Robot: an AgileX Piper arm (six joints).
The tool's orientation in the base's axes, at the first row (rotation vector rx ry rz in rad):
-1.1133, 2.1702, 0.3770
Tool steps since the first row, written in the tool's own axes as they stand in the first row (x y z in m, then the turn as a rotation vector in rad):
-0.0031, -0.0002, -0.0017, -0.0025, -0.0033, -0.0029
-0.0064, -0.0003, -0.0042, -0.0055, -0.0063, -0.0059
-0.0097, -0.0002, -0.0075, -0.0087, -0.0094, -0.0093
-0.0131, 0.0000, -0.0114, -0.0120, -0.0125, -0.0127
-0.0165, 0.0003, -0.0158, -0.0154, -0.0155, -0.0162
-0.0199, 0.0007, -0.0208, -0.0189, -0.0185, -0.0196
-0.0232, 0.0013, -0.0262, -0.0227, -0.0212, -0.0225
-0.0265, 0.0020, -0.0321, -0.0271, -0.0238, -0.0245
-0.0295, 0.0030, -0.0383, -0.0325, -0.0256, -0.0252
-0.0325, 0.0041, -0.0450, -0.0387, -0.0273, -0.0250
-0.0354, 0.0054, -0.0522, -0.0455, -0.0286, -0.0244
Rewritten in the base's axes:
0.0007, 0.0009, 0.0033, 0.0025, -0.0019, 0.0040
0.0011, 0.0015, 0.0074, 0.0048, -0.0035, 0.0083
0.0010, 0.0019, 0.0121, 0.0072, -0.0051, 0.0131
0.0006, 0.0021, 0.0172, 0.0096, -0.0067, 0.0180
-0.0001, 0.0020, 0.0228, 0.0120, -0.0083, 0.0230
-0.0011, 0.0018, 0.0287, 0.0144, -0.0097, 0.0280
-0.0025, 0.0013, 0.0349, 0.0169, -0.0105, 0.0328
-0.0042, 0.0007, 0.0415, 0.0200, -0.0104, 0.0373
-0.0063, -0.0001, 0.0480, 0.0234, -0.0085, 0.0415
-0.0088, -0.0011, 0.0549, 0.0275, -0.0056, 0.0456
-0.0117, -0.0023, 0.0622, 0.0316, -0.0019, 0.0498

